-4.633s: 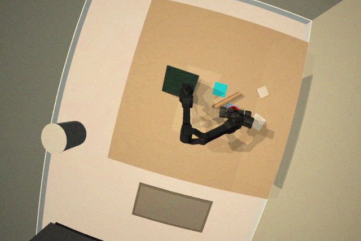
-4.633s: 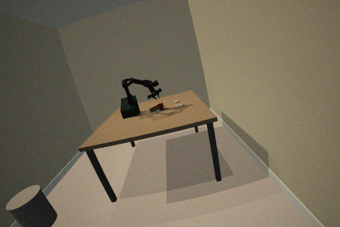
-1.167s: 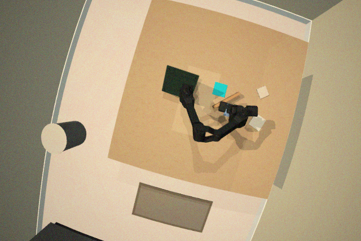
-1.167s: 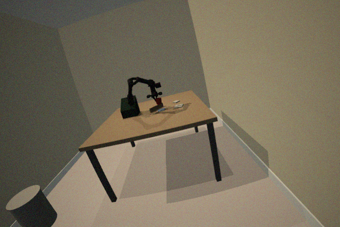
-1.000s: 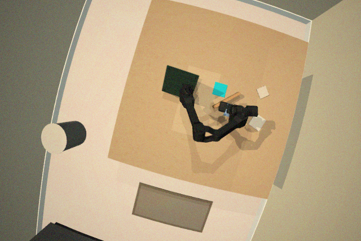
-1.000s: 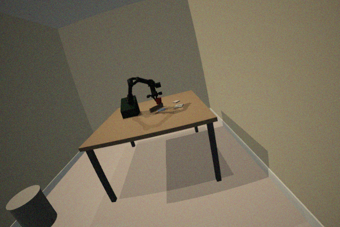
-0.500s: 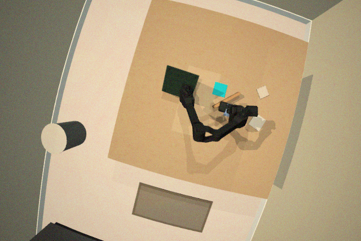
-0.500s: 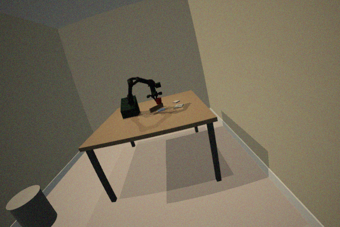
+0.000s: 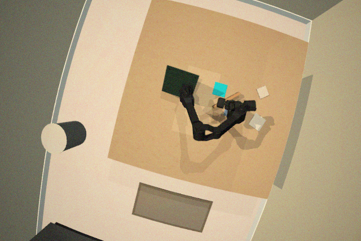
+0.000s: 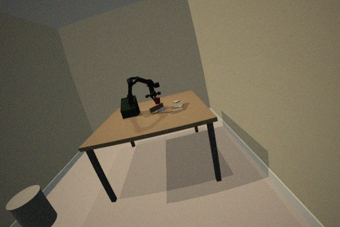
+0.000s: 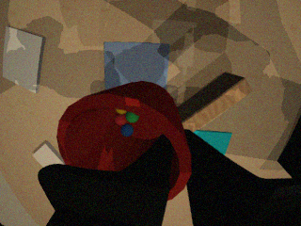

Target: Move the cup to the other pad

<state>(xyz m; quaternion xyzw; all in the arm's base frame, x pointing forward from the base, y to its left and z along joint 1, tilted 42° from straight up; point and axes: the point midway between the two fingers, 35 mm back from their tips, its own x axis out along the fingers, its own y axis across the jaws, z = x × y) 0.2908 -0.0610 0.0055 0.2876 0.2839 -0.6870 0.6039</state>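
My gripper tip is now 130 mm above the cyan pad, 110 mm to the right of it and 60 mm past it. Round my gripper tip: pale blue pad (130 mm below, 50 mm ahead, 20 mm to the right); wooden bar (100 mm below, 40 mm to the left); red cup (30 mm ahead).
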